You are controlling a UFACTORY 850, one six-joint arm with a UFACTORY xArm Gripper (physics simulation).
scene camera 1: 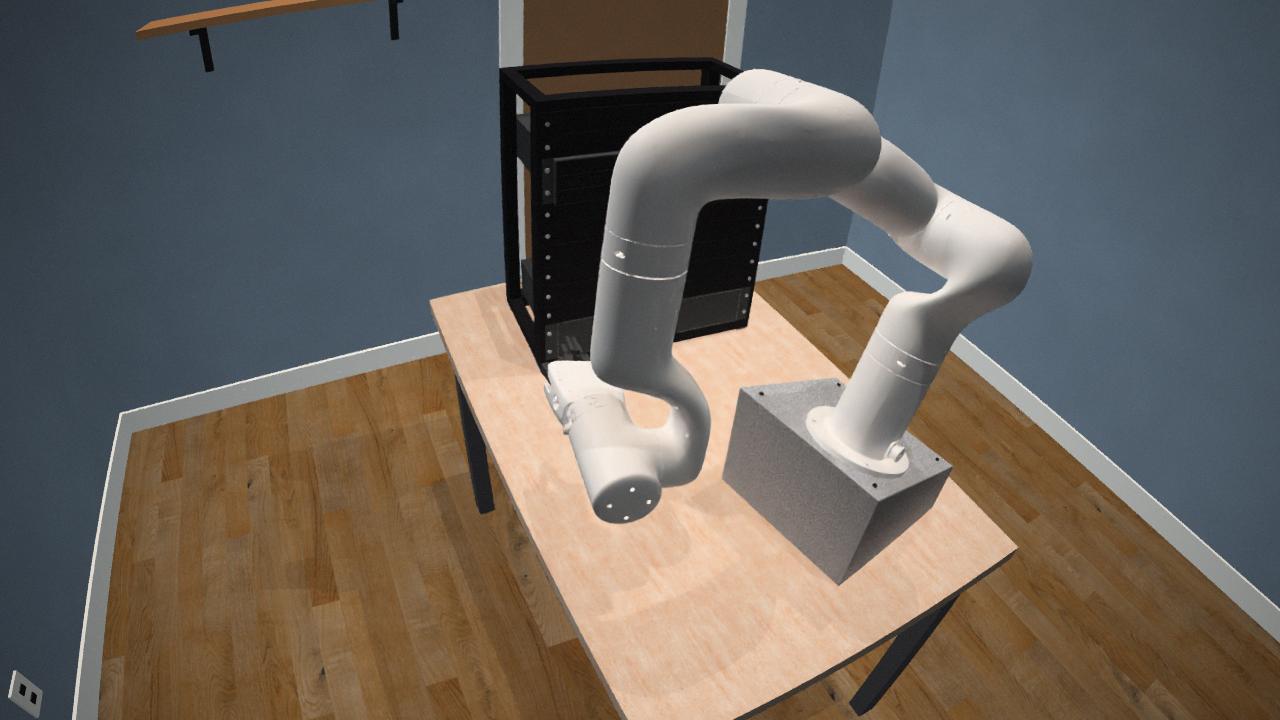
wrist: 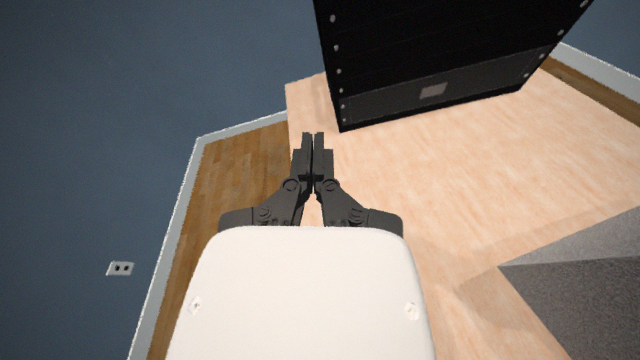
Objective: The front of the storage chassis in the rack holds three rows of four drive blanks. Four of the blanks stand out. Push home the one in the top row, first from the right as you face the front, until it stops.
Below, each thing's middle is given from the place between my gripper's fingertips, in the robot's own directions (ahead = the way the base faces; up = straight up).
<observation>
I see the black rack [scene camera 1: 569, 142] 36 cm to the right of my hand and 35 cm ahead of it.
</observation>
